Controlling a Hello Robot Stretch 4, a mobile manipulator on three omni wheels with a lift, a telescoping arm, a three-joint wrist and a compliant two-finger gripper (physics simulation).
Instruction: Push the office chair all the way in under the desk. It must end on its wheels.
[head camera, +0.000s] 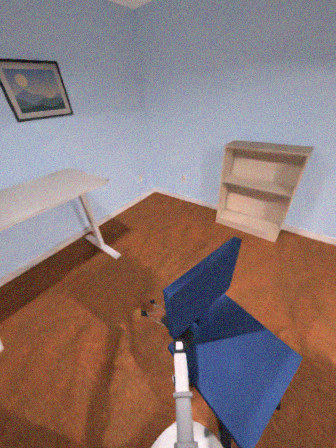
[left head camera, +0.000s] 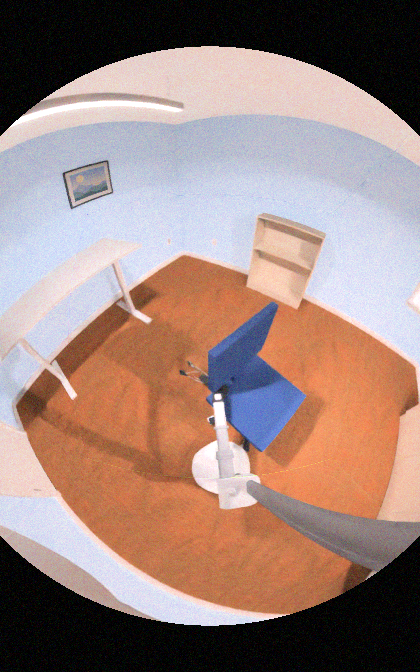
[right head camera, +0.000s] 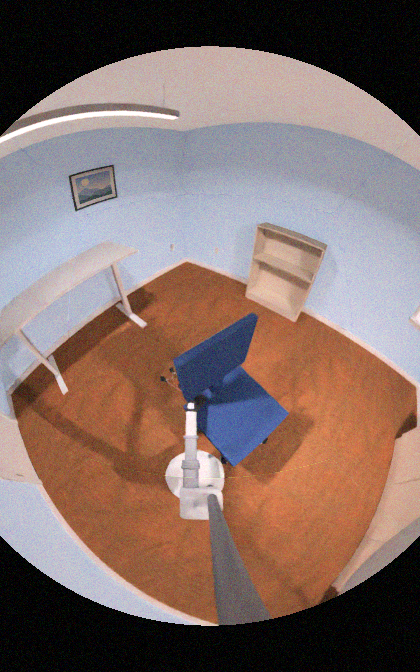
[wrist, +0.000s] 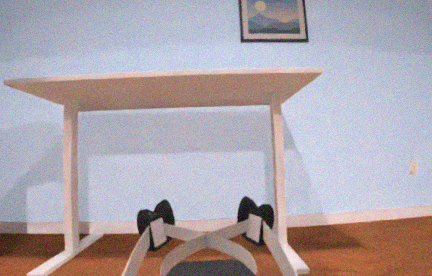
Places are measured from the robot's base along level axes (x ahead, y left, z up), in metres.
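Pixels of known places: gripper, between the fingertips: (head camera: 145, 305) (wrist: 205, 214).
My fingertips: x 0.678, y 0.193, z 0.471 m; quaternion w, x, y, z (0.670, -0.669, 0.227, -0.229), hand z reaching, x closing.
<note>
Behind a point stands the place of what it marks.
The blue office chair (head camera: 245, 370) @[y -0.311, x 0.332, z 0.442 m] (left head camera: 265, 405) (right head camera: 242, 410) stands upright in front of the robot, apart from the desk. Its backrest is on the side toward the desk and its seat points away from it. Dark base parts show below the seat; most of the base is hidden. The white desk (head camera: 55, 192) @[y 0.956, x 1.470, z 0.923 m] (left head camera: 65, 285) (right head camera: 60, 287) stands along the left wall, and the wrist view shows the desk (wrist: 175, 90) @[y 1.198, x 1.272, z 0.898 m] from the front. My gripper (head camera: 149, 308) @[y 0.193, x 0.678, z 0.471 m] (left head camera: 186, 368) (right head camera: 167, 374) (wrist: 205, 214) @[y 0.193, x 0.678, z 0.471 m] is open and empty, beyond the backrest's left edge, pointing toward the desk.
A wooden bookshelf (head camera: 257, 189) @[y -1.003, x 1.870, z 0.604 m] (left head camera: 286, 261) (right head camera: 284, 266) stands against the far wall. The desk's right foot (head camera: 103, 246) (left head camera: 134, 311) (right head camera: 131, 316) (wrist: 296, 260) rests on the floor. My arm (head camera: 183, 405) @[y -0.001, x 0.209, z 0.576 m] (left head camera: 224, 445) (right head camera: 190, 450) passes close to the chair's left side.
</note>
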